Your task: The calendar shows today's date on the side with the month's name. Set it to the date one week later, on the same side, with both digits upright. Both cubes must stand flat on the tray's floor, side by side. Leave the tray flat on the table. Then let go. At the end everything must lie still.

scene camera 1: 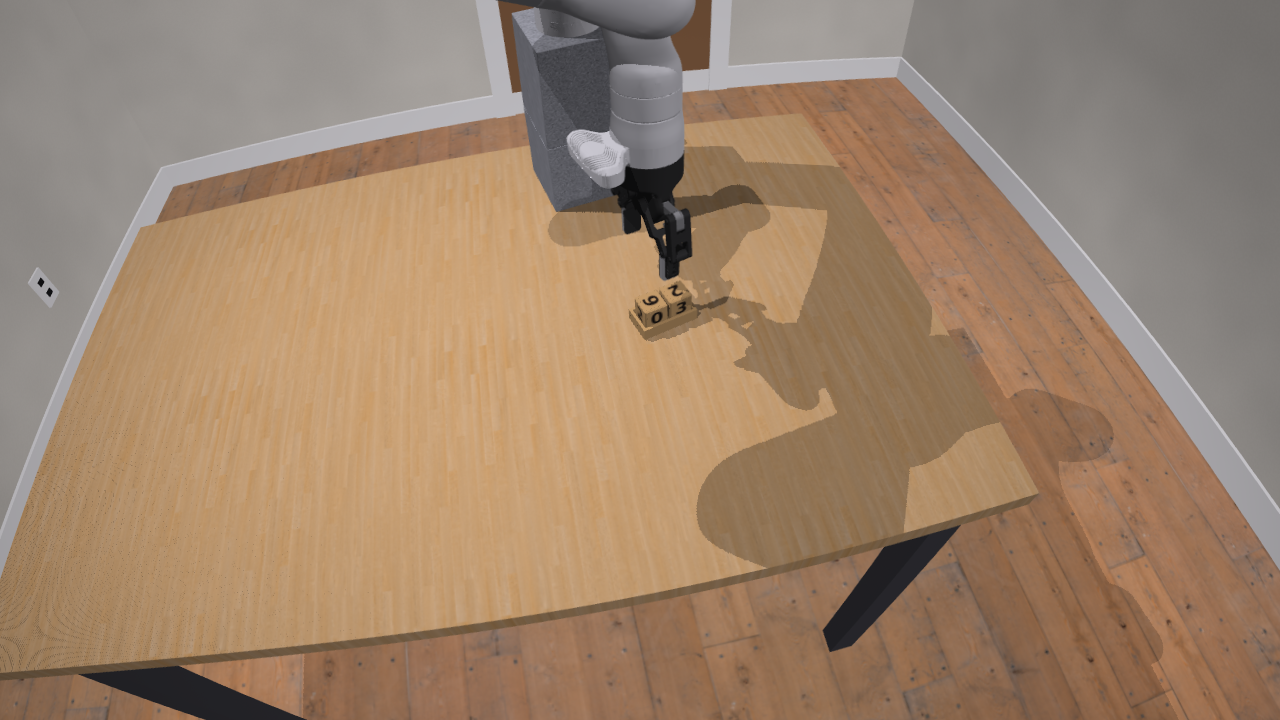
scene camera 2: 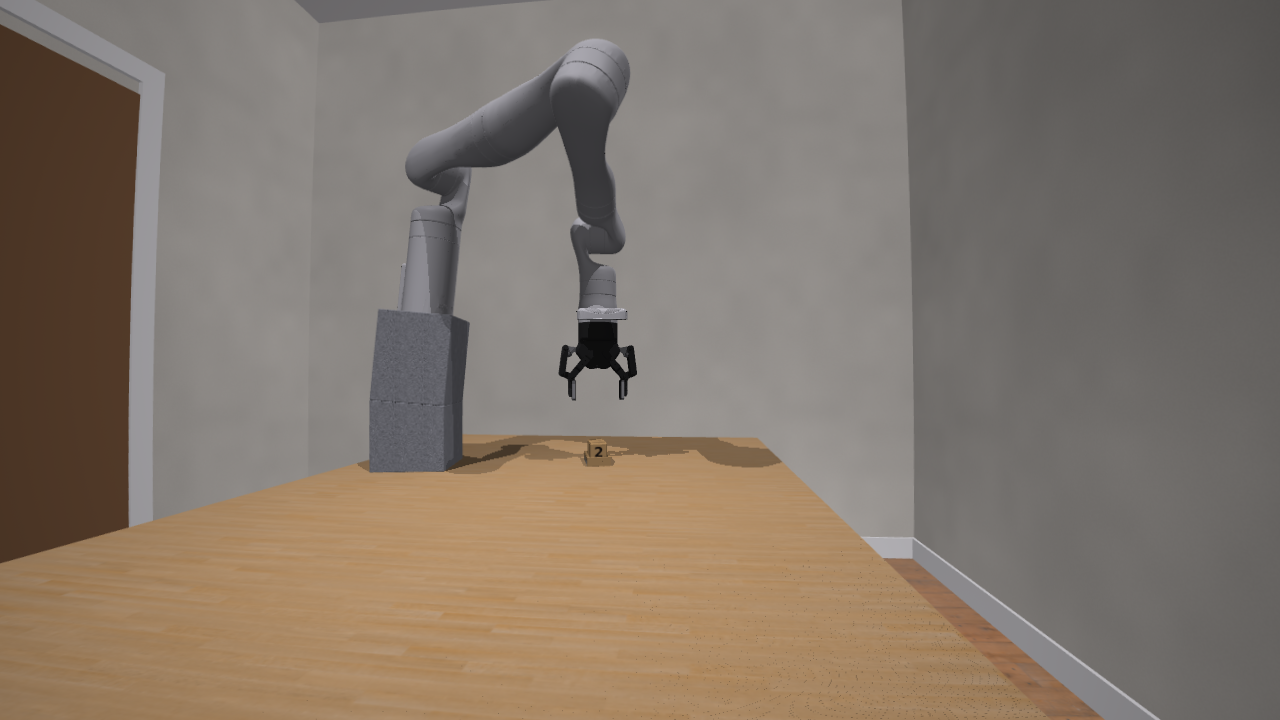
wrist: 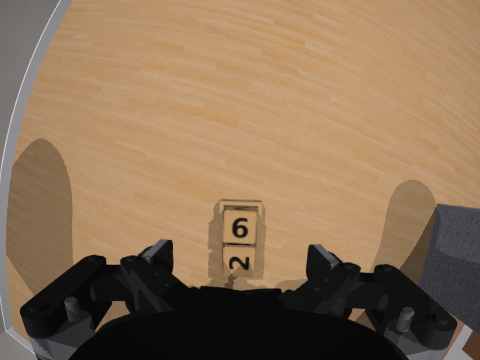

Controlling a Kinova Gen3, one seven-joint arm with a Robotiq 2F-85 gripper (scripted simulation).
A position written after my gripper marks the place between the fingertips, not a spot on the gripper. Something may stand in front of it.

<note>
I see my gripper [scene camera 1: 649, 253].
My gripper also shows in scene camera 2 [scene camera 2: 597, 399] and in the wrist view [wrist: 240, 258].
</note>
